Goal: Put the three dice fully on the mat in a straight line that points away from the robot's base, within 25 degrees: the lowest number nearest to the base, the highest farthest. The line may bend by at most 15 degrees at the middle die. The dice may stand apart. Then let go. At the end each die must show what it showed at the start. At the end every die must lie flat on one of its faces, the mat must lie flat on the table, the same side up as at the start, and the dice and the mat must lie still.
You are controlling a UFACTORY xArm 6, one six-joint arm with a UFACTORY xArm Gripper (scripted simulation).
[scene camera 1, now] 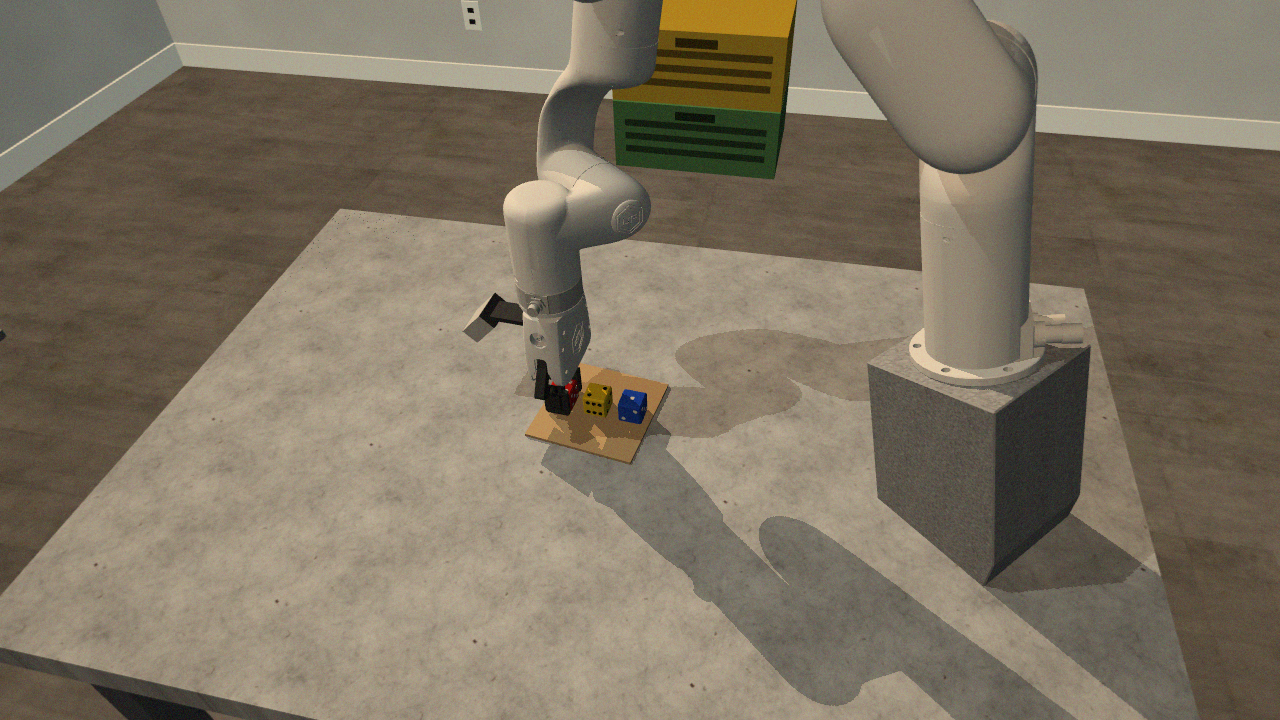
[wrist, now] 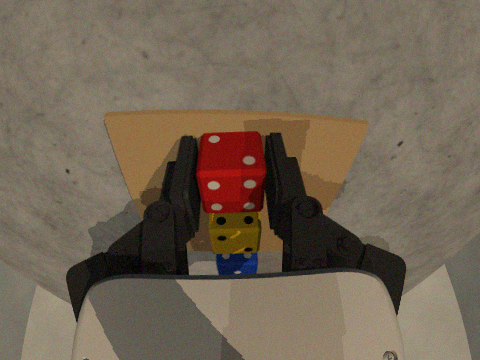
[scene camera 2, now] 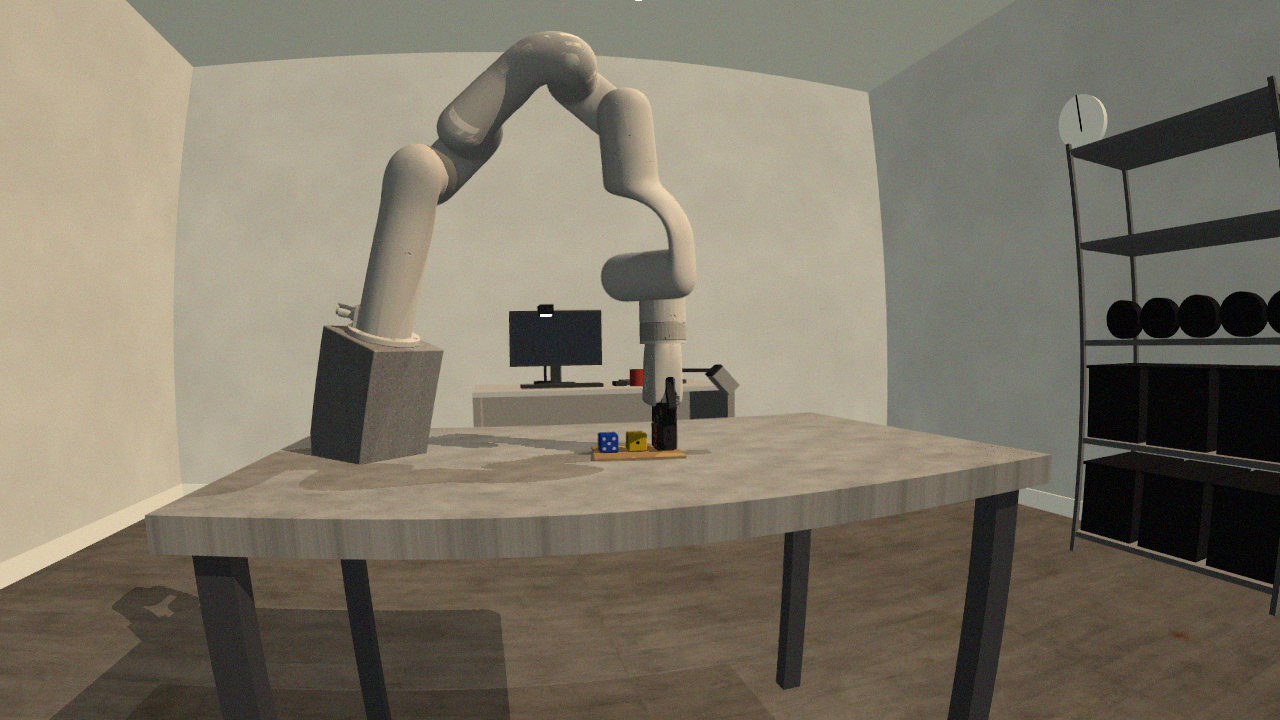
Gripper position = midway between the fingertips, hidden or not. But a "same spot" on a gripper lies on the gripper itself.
gripper: scene camera 1 564, 400; wrist; scene camera 2
mat: scene camera 1; wrist; scene camera 2 623, 454
same spot on mat: (wrist: 144, 141) = (scene camera 1: 543, 425)
same spot on gripper: (wrist: 316, 242) = (scene camera 2: 676, 415)
